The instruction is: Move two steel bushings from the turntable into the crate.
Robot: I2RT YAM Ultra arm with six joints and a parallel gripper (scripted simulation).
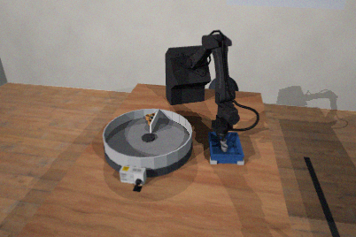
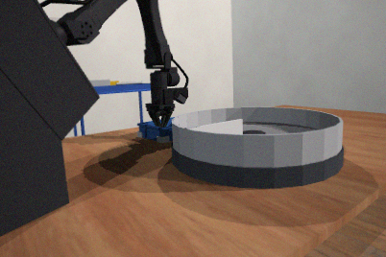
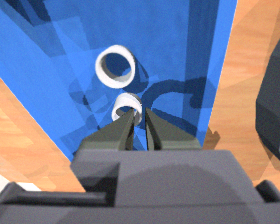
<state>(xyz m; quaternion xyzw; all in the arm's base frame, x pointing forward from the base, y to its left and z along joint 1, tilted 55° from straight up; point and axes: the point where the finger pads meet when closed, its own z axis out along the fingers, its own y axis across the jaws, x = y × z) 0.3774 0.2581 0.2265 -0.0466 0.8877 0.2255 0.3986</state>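
My hand is 40 mm short of the blue crate, 40 mm to the right of it and 10 mm above it. From my hand the other things lie so: grey turntable 200 mm ahead, 290 mm to the right, 20 mm above.
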